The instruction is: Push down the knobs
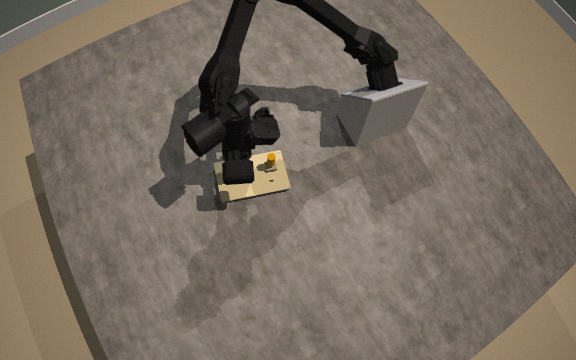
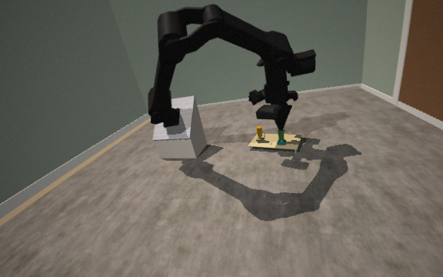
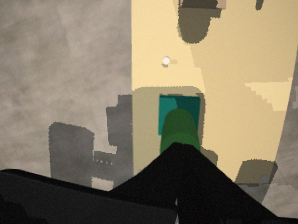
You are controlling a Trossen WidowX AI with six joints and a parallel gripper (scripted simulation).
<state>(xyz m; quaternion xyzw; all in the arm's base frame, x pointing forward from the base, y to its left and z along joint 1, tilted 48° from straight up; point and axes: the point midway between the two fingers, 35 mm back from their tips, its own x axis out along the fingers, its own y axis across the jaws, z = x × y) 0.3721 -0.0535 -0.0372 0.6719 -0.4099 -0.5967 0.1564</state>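
The green knob lies 1 cm below my gripper tip. From my gripper tip the other things lie so: orange knob: 7 cm behind, 3 cm to the left, 2 cm below.
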